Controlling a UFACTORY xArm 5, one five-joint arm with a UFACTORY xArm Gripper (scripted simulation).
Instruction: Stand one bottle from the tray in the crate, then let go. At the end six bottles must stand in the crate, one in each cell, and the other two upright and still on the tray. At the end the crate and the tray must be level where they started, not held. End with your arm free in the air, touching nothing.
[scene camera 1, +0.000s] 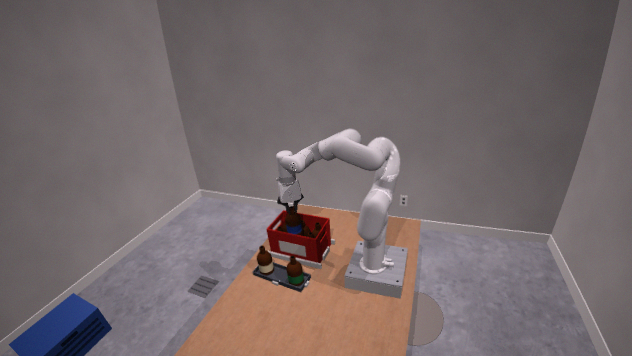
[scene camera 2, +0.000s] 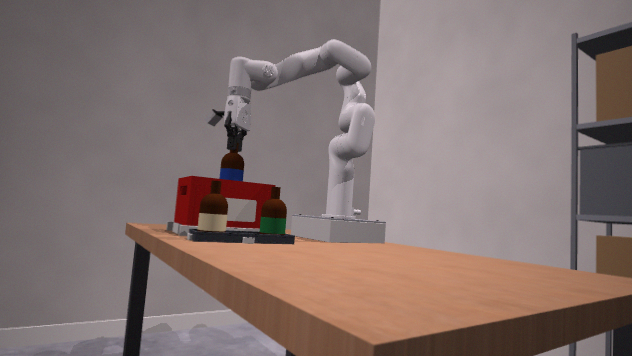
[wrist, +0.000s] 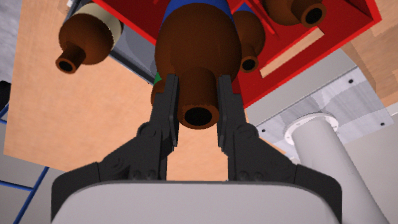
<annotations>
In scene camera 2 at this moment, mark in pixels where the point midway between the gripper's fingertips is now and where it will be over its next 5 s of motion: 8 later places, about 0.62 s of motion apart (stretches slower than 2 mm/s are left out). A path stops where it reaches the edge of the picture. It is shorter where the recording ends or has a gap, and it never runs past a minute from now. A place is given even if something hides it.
My gripper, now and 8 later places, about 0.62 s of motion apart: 234, 150; 233, 155; 233, 160; 233, 163; 232, 167; 232, 172; 231, 174; 231, 177; 231, 183
</annotations>
